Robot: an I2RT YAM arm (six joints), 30 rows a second.
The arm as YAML. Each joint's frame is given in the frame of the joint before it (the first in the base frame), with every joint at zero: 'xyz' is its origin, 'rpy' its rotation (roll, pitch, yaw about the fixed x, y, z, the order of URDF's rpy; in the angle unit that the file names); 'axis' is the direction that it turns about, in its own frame. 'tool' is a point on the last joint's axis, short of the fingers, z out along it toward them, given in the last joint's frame.
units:
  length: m
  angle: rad
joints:
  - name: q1
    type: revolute
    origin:
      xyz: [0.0, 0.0, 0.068]
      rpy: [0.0, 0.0, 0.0]
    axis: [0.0, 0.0, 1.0]
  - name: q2
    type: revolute
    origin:
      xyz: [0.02, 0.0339, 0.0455]
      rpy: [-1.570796, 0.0, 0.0]
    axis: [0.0, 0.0, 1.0]
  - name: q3
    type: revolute
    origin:
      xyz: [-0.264, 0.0, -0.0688]
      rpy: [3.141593, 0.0, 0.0]
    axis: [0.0, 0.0, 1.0]
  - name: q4
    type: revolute
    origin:
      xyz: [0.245, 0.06, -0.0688]
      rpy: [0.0, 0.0, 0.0]
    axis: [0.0, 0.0, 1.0]
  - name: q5
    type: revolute
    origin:
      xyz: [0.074, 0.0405, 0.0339]
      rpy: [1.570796, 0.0, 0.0]
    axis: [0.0, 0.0, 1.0]
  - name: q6
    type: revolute
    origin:
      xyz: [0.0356, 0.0, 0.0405]
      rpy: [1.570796, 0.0, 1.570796]
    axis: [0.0, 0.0, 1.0]
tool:
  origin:
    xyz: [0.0, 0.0, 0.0]
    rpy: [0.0, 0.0, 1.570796]
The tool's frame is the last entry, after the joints.
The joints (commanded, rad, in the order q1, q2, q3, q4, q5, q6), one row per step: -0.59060, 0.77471, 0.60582, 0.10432, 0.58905, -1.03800; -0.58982, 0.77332, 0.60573, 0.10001, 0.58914, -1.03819; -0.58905, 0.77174, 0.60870, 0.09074, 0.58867, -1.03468; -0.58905, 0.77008, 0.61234, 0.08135, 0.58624, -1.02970; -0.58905, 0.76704, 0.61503, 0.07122, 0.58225, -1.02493; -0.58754, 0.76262, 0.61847, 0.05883, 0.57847, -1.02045; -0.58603, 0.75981, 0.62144, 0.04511, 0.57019, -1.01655; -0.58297, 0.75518, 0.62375, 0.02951, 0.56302, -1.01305; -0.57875, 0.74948, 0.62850, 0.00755, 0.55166, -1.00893; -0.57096, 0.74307, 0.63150, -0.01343, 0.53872, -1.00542; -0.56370, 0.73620, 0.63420, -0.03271, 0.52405, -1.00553; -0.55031, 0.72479, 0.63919, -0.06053, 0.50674, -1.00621; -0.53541, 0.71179, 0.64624, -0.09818, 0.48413, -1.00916
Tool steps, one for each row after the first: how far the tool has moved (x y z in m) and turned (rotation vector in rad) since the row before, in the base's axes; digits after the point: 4 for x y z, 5 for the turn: -0.0002, 0.0003, -0.0002, 0.00160, 0.00268, 0.00070; -0.0002, 0.0003, 0.0004, 0.00399, 0.00067, 0.00103; -0.0003, 0.0003, 0.0006, 0.00433, -0.00129, 0.00212; -0.0005, 0.0005, 0.0004, 0.00454, -0.00091, 0.00367; -0.0006, 0.0008, 0.0007, 0.00452, -0.00052, 0.00497; -0.0002, 0.0007, 0.0001, 0.00655, 0.00263, 0.00947; -0.0003, 0.0012, -0.0001, 0.00678, 0.00365, 0.00991; -0.0004, 0.0016, 0.0003, 0.00905, 0.00522, 0.01514; 0.0000, 0.0022, -0.0001, 0.00909, 0.00573, 0.02028; -0.0001, 0.0022, 0.0000, 0.00677, 0.00727, 0.02182; -0.0004, 0.0037, 0.0006, 0.00777, 0.00901, 0.03061; -0.0006, 0.0042, 0.0005, 0.01061, 0.01579, 0.03764
